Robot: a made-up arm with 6 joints. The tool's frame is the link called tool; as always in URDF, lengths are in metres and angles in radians. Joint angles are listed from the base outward. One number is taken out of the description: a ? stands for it. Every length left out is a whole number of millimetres.
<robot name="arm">
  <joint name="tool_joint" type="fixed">
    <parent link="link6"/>
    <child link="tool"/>
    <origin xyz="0 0 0" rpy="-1.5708 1.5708 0"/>
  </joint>
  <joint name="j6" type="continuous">
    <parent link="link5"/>
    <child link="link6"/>
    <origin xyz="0 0 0" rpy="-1.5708 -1.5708 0"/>
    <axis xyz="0 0 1"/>
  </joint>
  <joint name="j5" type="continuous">
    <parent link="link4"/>
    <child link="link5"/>
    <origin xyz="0 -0.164 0" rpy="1.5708 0 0"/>
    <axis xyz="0 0 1"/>
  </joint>
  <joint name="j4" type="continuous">
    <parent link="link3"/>
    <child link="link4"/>
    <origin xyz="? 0 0" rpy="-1.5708 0 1.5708"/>
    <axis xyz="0 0 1"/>
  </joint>
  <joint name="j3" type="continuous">
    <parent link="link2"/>
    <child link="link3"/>
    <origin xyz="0.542 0 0" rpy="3.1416 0 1.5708"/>
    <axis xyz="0 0 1"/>
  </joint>
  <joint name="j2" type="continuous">
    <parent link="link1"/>
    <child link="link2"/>
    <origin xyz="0 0 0" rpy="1.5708 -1.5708 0"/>
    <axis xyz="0 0 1"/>
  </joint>
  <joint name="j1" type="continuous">
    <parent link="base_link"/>
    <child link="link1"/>
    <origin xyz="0 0 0.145" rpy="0 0 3.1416"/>
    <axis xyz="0 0 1"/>
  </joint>
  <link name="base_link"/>
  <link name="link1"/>
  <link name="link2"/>
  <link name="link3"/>
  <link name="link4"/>
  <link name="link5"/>
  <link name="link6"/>
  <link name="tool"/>
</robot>
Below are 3 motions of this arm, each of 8 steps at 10 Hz.
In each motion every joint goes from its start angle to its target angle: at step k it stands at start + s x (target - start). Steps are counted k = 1, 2, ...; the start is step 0. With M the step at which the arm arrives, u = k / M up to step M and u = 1 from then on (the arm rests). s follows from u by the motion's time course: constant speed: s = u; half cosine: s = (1 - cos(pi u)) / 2; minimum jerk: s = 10 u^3 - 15 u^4 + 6 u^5.
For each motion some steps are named. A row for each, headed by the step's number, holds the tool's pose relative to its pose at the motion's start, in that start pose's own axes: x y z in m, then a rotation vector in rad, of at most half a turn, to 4 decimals.
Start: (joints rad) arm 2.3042 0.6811 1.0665 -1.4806 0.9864 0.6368
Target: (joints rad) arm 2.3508 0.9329 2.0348 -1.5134 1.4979 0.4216
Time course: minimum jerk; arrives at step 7
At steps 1, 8:
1: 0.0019 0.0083 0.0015 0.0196 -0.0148 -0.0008
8: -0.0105 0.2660 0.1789 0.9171 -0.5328 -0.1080

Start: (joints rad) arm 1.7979 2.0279 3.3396 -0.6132 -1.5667 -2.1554
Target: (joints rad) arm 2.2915 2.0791 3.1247 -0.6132 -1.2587 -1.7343
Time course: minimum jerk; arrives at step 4
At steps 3, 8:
3: 0.3097 -0.1940 -0.1635 -0.3131 0.3711 -0.1703
8: 0.3376 -0.2266 -0.1883 -0.3468 0.4143 -0.1836

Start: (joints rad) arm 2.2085 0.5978 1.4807 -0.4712 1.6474 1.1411
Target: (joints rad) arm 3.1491 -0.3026 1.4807 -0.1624 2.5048 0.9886
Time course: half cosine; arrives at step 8
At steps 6, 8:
6: 0.6815 -0.0509 0.3430 0.3101 0.0232 -1.4856
8: 0.7717 -0.1392 0.2825 0.2110 0.0262 -1.7441

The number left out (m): 0.615
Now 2 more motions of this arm.
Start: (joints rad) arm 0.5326 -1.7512 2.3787 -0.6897 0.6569 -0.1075
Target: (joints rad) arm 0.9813 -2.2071 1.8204 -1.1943 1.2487 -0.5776
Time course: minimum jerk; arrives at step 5
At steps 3, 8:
3: 0.1891 -0.0985 0.1716 0.2470 -0.5239 -0.0456
8: 0.2619 -0.1077 0.2714 0.3310 -0.7894 0.0081

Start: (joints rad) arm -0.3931 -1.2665 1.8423 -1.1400 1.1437 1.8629
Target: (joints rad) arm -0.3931 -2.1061 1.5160 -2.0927 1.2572 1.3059
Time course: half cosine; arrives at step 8
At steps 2, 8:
2: 0.0316 -0.0183 0.1022 0.2025 0.1065 -0.0173
8: 0.1352 -0.3556 0.6836 1.3672 0.7130 -0.0727

